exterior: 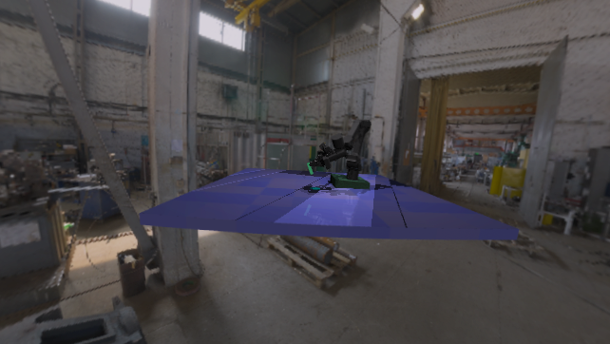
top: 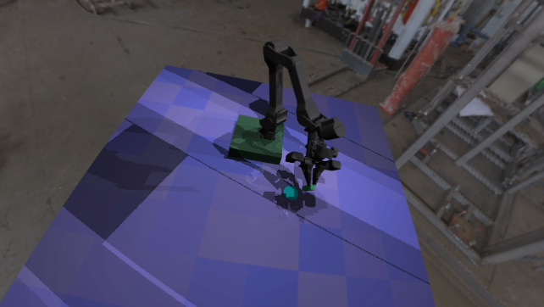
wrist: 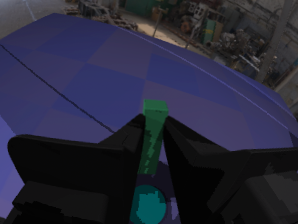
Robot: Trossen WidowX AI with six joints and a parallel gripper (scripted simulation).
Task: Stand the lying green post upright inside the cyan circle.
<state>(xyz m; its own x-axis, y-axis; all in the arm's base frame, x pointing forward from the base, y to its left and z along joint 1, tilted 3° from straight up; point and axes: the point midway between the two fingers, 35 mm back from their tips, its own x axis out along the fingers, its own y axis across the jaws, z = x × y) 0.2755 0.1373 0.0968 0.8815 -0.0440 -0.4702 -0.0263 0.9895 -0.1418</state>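
The cyan circle is 5 cm behind my gripper tip, 3 cm to the right of it and 14 cm below it. The rest, counted from my gripper tip: green post (1 cm behind, 2 cm below).
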